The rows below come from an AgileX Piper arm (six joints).
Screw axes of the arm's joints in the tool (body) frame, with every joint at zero. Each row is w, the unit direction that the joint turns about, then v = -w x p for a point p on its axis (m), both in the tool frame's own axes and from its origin. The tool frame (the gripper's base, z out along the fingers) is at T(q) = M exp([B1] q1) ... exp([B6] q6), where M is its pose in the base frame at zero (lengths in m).
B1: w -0.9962 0 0.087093 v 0 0.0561 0
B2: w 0 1 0 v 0.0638 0 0.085
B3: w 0 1 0 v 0.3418 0 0.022
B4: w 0 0 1 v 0 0 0
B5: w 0 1 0 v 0.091 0 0
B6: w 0 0 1 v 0 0 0
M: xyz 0.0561 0 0.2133 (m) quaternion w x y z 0.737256 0 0.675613 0
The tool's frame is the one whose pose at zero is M.
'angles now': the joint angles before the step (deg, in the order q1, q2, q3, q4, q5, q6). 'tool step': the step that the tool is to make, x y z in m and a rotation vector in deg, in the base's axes. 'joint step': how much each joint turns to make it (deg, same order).
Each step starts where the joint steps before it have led.
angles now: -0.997 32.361 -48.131 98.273 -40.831 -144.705
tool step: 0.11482 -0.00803 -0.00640 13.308 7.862 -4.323
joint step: 0.000 25.254 -11.230 4.403 -6.149 10.219
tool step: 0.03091 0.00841 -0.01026 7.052 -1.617 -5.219
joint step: 4.578 7.374 -3.531 0.001 -8.889 9.891
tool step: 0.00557 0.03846 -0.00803 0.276 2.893 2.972
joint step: 11.692 1.618 0.001 -0.001 -8.787 0.865
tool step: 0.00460 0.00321 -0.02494 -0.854 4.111 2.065
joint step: 0.114 0.486 4.598 0.000 2.104 0.495
